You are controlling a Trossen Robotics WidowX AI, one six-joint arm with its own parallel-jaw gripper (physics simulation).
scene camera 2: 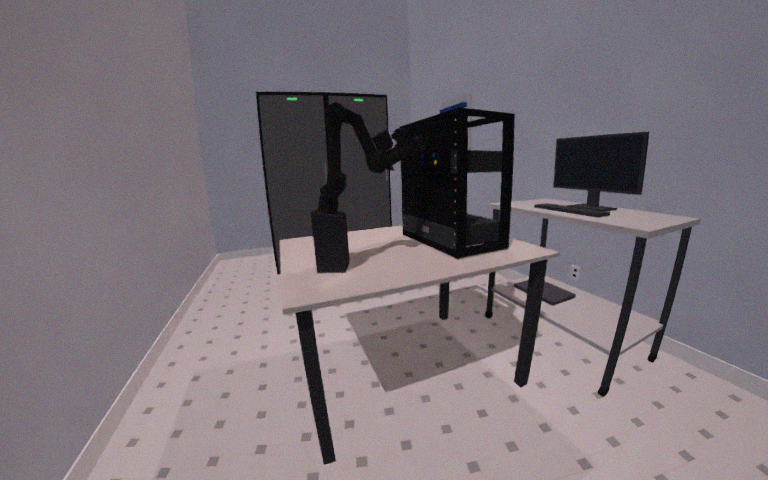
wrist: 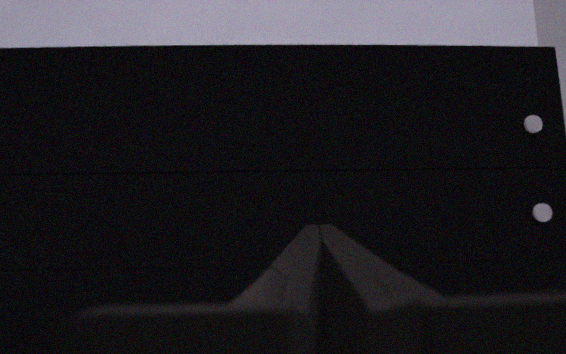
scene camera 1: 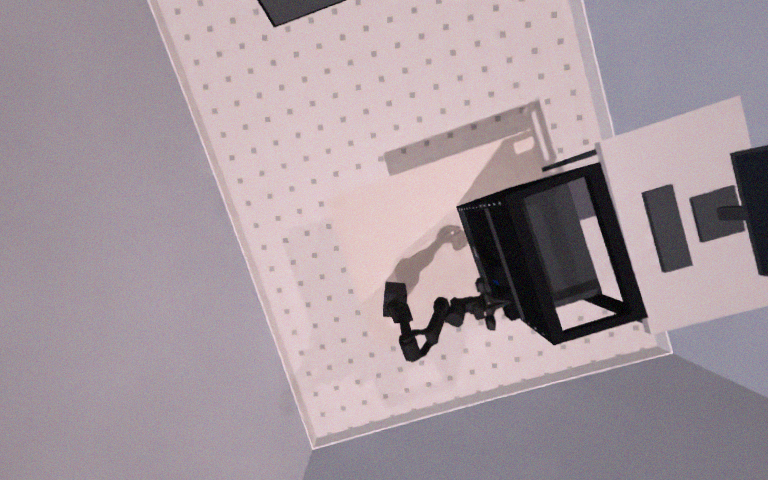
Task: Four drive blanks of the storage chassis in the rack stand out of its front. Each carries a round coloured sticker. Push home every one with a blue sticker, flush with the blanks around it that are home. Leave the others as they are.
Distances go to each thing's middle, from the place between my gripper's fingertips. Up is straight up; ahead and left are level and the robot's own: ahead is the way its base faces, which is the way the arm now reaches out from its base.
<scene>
My gripper is now 190 mm short of the black rack [scene camera 1: 527, 242], 90 mm to the right of it and 200 mm above it.
</scene>
